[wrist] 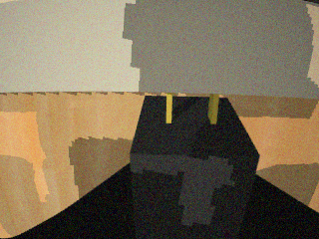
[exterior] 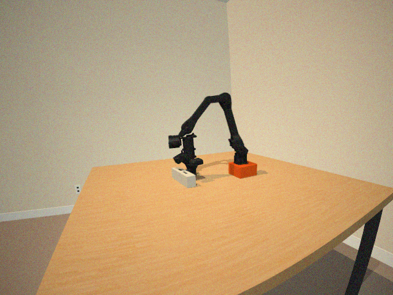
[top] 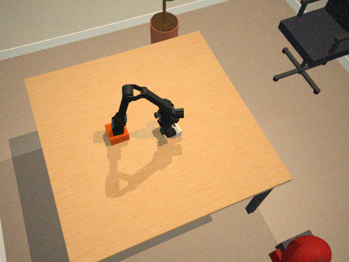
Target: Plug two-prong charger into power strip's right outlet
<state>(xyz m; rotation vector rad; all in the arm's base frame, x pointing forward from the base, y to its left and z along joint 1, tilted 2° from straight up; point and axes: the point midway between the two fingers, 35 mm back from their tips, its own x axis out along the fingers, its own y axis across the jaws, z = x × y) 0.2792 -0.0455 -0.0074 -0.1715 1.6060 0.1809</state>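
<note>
The dark two-prong charger lies 20 mm ahead of my gripper tip and 10 mm above it.
</note>
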